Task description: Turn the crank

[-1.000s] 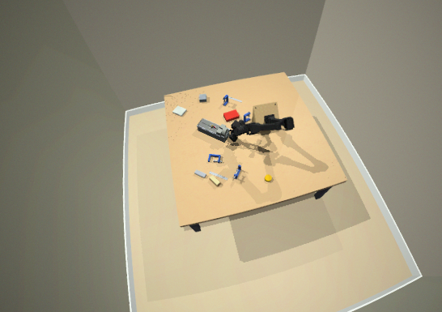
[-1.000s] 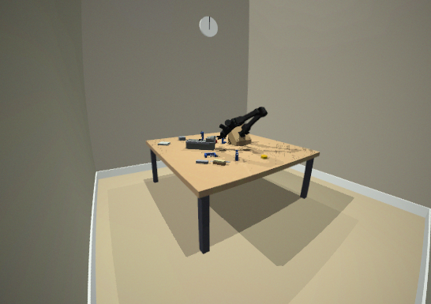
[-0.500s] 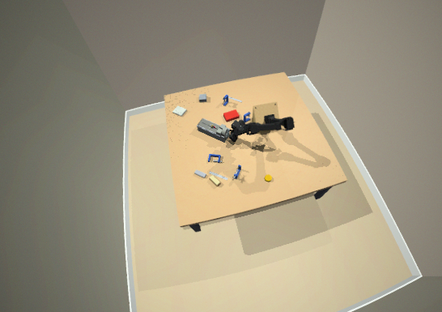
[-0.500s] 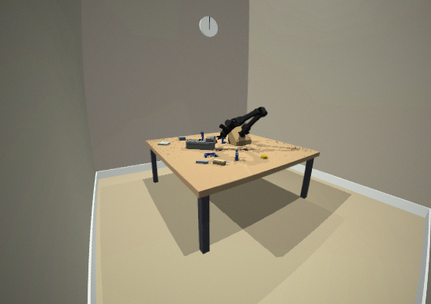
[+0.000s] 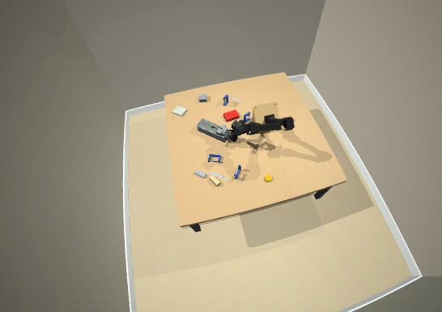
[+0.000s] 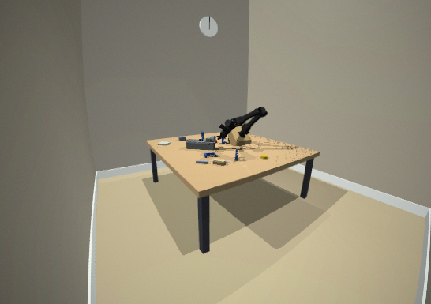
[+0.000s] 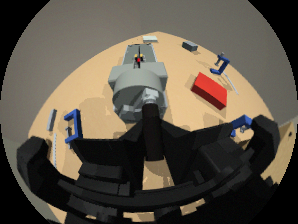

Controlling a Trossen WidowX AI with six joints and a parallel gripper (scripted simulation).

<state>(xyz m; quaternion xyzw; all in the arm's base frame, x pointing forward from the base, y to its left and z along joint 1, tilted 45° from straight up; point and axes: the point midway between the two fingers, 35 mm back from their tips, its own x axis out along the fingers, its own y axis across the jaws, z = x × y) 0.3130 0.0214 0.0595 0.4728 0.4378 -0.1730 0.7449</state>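
The dark crank handle lies 20 mm above my gripper tip, 10 mm to the left of it and 10 mm behind it. From my gripper tip the other things lie so: red pointer: 110 mm ahead, 90 mm to the right, 10 mm below; then tan block: 330 mm to the left, 210 mm ahead, 80 mm below; then yellow disc: 420 mm to the left, 170 mm behind, 80 mm below.
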